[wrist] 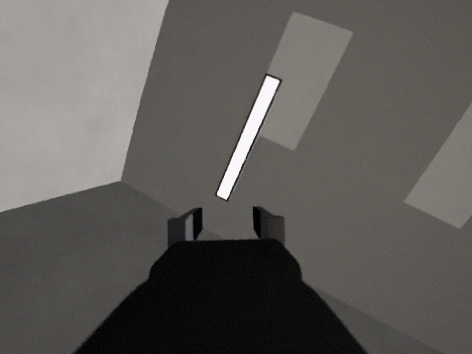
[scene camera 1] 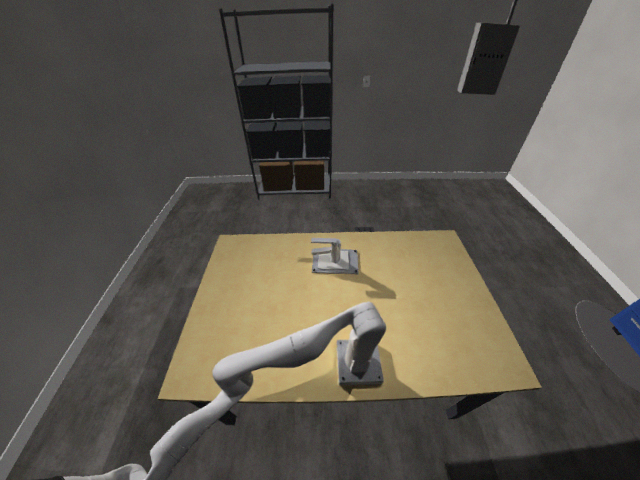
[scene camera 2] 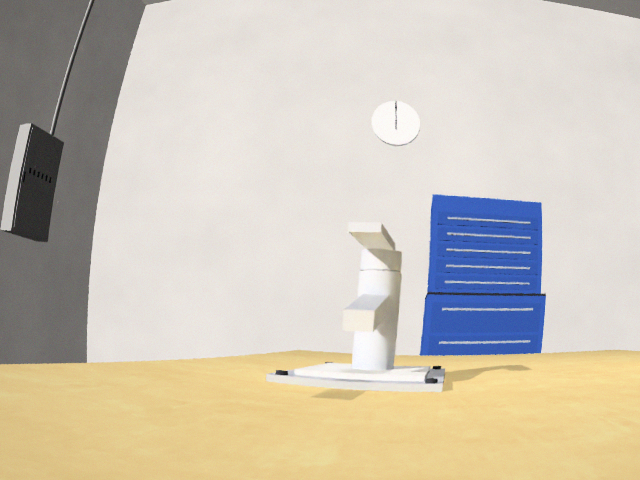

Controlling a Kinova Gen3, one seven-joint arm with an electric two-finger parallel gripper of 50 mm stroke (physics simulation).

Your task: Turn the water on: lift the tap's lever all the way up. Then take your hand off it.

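Seen in the pictures: gripper, between the fingertips: (wrist: 227, 218); arm's base, origin of its link: (scene camera 1: 357, 359).
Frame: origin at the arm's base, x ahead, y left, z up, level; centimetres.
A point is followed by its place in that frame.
Note:
A white tap (scene camera 1: 336, 253) @(x 51.4, y 3.4, z 5.1 cm) (scene camera 2: 376, 320) @(x 53.5, y 14.4, z 3.3 cm) stands upright on a flat base plate near the far side of the table. Its lever (scene camera 1: 324, 240) @(x 54.1, y 9.4, z 12.1 cm) (scene camera 2: 368, 235) @(x 54.8, y 14.1, z 11.2 cm) sticks out from the cap at the top, above the spout (scene camera 1: 321, 251) @(x 53.5, y 11.0, z 4.9 cm) (scene camera 2: 358, 319) @(x 55.1, y 16.0, z 3.2 cm). The lever looks roughly in line with the spout below it; its exact tilt is hard to tell. My gripper (wrist: 227, 218) @(x -42.7, y 66.8, z 57.8 cm) is open, with no object between the fingers, and points up at the ceiling. It is far from the tap, past the table's near left corner. The tap does not show in the wrist view.
My arm (scene camera 1: 273, 353) @(x -7.5, y 27.1, z 28.7 cm) is bolted near the near edge of the yellow table (scene camera 1: 248, 310) @(x 25.9, y 46.2, z -3.6 cm) (scene camera 2: 155, 413) @(x 63.8, y 41.4, z -3.5 cm) and stretches out over its near left part. A shelf rack (scene camera 1: 331, 103) stands at the back wall. A blue cabinet (scene camera 1: 631, 322) (scene camera 2: 485, 320) stands off to the right.

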